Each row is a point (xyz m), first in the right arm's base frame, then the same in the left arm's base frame.
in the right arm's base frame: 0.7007 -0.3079 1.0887
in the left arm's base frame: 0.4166 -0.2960 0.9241
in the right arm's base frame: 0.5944 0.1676 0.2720
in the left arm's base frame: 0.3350 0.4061 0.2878
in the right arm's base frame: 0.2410 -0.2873 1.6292
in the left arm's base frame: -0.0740 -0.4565 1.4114
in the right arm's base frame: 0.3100 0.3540 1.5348
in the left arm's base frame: -0.0303 0.1841 1.5237
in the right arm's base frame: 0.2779 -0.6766 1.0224
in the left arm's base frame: 0.0163 -0.6374 0.7184
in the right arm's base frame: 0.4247 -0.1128 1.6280
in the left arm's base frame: 0.1010 -0.2852 1.4767
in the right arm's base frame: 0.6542 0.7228 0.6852
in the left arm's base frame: 0.3444 0.8074 0.8548
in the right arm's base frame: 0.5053 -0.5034 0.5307
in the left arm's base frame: 0.2632 -0.3142 0.3208
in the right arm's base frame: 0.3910 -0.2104 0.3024
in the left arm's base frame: 0.1484 0.0319 0.1863
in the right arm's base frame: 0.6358 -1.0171 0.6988
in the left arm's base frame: 0.4081 -0.8509 0.3315
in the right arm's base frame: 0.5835 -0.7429 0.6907
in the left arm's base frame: 0.3433 -0.5892 0.4045
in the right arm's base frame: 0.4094 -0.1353 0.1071
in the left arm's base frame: 0.1744 0.1643 0.0253
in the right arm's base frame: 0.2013 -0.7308 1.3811
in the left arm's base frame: -0.0782 -0.8022 1.0368
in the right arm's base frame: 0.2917 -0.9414 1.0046
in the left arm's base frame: 0.0437 -0.8832 0.6210
